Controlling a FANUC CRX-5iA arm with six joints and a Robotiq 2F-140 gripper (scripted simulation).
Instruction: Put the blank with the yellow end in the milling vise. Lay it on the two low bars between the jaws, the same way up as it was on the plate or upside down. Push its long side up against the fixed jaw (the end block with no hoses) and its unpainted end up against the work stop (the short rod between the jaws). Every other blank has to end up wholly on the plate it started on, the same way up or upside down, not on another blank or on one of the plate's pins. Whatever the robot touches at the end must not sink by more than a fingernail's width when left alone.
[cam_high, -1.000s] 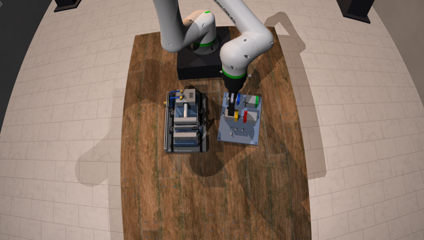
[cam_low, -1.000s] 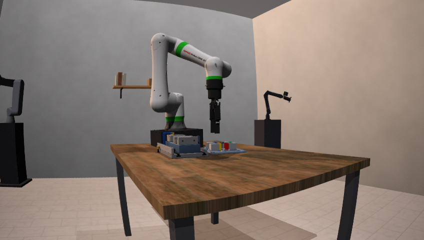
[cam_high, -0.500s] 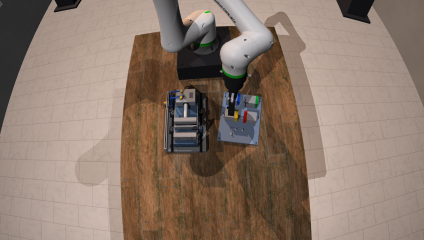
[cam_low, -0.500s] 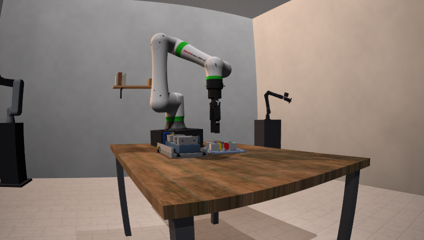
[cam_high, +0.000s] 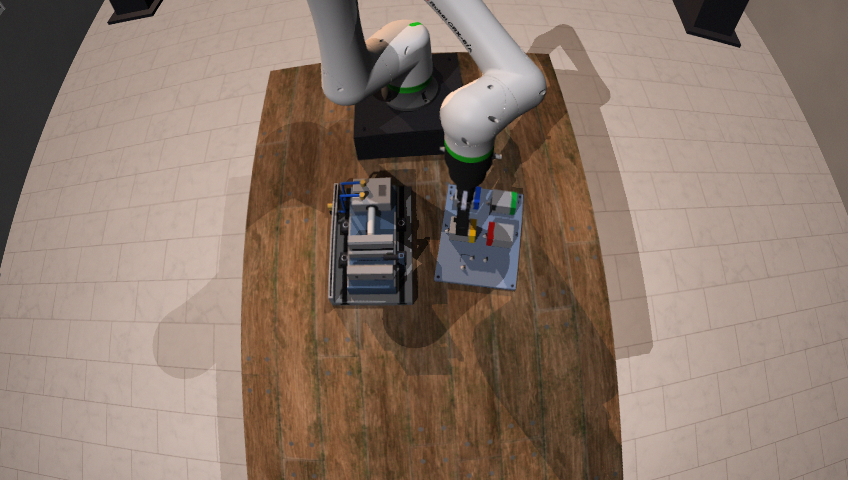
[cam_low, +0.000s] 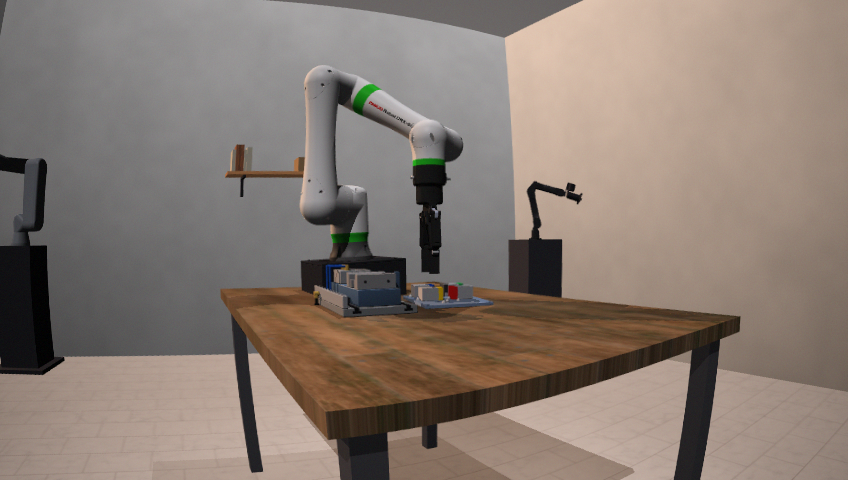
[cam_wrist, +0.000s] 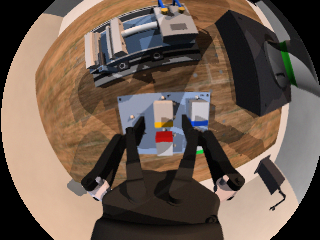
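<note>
Now: hand 9 cm above the yellow-ended blank. Round my hand: red-ended blank: 1 cm ahead, 9 cm to the left, 9 cm below; then blue-ended blank: 9 cm behind, 1 cm to the left, 9 cm below; then blue-grey plate: 5 cm to the left, 11 cm below.
</note>
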